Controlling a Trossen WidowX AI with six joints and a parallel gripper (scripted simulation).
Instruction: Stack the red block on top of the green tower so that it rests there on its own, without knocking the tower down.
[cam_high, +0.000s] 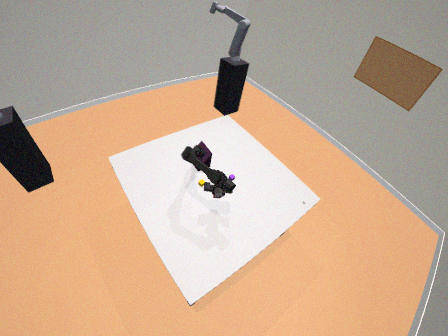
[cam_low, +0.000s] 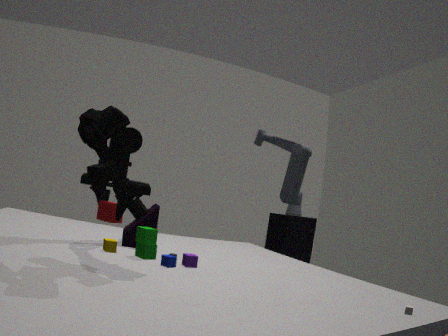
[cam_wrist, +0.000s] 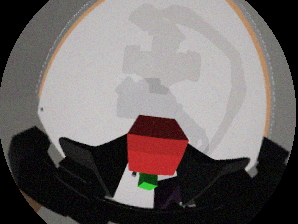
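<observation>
Now: gripper tip 8 cm past the blue block, 18 cm to the right of it and 10 cm above it. Also, from my gripper tip: red block: 2 cm above; yellow block: 19 cm behind, 2 cm to the left, 10 cm below; purple block: 11 cm behind, 26 cm to the left, 10 cm below.
</observation>
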